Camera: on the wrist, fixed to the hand. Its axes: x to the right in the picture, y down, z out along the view.
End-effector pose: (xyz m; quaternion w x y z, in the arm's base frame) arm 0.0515 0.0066 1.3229 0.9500 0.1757 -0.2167 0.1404
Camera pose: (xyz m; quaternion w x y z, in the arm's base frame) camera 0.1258 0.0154 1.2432 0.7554 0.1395 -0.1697 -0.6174
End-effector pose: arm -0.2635 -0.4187 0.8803 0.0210 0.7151 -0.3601 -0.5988
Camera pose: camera -0.1584 -0.4447 0.8651 0.3328 -0.6660 -0.3381 0.5757
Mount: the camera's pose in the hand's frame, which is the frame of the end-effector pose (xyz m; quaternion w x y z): 0.0293 -0.0393 -0.0977 0.6922 -0.1578 -0.1256 -0.6930
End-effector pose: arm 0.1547 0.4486 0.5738 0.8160 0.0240 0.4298 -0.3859
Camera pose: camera 0.0722 0.4394 0.5027 0.3552 -0.4584 0.2725 -0.7677
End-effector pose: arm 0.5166 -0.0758 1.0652 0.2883 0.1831 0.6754 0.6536
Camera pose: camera 0.4378 -0.1365 1.0199 0.7662 -0.3047 0.4550 0.3362
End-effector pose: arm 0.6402 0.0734 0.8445 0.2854 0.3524 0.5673 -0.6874
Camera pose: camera 0.6075 0.1771 0.8330 0.1519 0.2806 -0.7095 0.6283
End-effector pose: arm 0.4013 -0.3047 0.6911 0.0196 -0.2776 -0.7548 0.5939
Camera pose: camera 0.3961 -0.2107 0.7467 0.2865 0.4024 -0.8110 0.3133
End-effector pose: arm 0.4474 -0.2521 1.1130 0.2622 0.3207 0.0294 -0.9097
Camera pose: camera 0.4642 -0.2100 1.0135 0.3946 -0.0460 -0.3532 0.8470
